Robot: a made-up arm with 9 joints. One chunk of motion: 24 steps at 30 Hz.
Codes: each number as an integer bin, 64 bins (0 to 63) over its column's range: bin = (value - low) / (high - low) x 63, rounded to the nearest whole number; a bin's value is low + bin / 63 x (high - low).
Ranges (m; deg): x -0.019..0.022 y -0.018..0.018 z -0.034..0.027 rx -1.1..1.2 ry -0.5..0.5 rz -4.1..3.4
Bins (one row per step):
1: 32 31 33 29 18 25
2: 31 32 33 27 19 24
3: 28 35 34 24 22 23
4: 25 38 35 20 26 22
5: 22 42 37 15 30 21
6: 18 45 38 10 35 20
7: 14 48 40 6 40 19
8: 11 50 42 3 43 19
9: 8 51 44 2 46 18
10: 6 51 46 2 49 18
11: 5 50 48 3 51 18
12: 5 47 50 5 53 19
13: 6 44 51 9 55 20
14: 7 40 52 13 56 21
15: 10 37 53 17 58 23
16: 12 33 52 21 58 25
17: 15 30 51 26 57 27
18: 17 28 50 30 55 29
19: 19 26 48 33 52 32
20: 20 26 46 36 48 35
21: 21 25 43 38 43 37
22: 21 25 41 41 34 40
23: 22 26 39 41 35 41
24: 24 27 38 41 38 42
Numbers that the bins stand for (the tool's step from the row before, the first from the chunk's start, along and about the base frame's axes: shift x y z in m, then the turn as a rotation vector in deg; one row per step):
1: 0.00183 -0.00029 -0.00205 -0.041 -0.214 -1.124
2: 0.00117 0.00029 -0.00205 -0.114 -0.198 -1.243
3: -0.00078 0.00200 -0.00108 -0.224 -0.151 -1.362
4: -0.00273 0.00371 -0.00011 -0.370 -0.087 -1.481
5: -0.00468 0.00600 0.00183 -0.552 -0.024 -1.600
6: -0.00729 0.00771 0.00279 -0.735 0.056 -1.719
7: -0.00989 0.00943 0.00473 -0.881 0.135 -1.838
8: -0.01184 0.01057 0.00667 -0.990 0.183 -1.838
9: -0.01379 0.01114 0.00860 -1.027 0.230 -1.957
10: -0.01510 0.01114 0.01054 -1.027 0.278 -1.957
11: -0.01575 0.01057 0.01248 -0.990 0.310 -1.957
12: -0.01575 0.00886 0.01441 -0.917 0.341 -1.838
13: -0.01510 0.00714 0.01538 -0.771 0.373 -1.719
14: -0.01444 0.00486 0.01635 -0.625 0.389 -1.600
15: -0.01249 0.00314 0.01732 -0.479 0.421 -1.362
16: -0.01119 0.00086 0.01635 -0.333 0.421 -1.124
17: -0.00924 -0.00086 0.01538 -0.151 0.405 -0.886
18: -0.00794 -0.00200 0.01441 -0.005 0.373 -0.648
19: -0.00663 -0.00314 0.01248 0.105 0.325 -0.290
20: -0.00598 -0.00314 0.01054 0.214 0.262 0.067
21: -0.00533 -0.00371 0.00763 0.287 0.183 0.305
22: -0.00533 -0.00371 0.00570 0.397 0.040 0.662
23: -0.00468 -0.00314 0.00376 0.397 0.056 0.781
24: -0.00338 -0.00257 0.00279 0.397 0.103 0.900

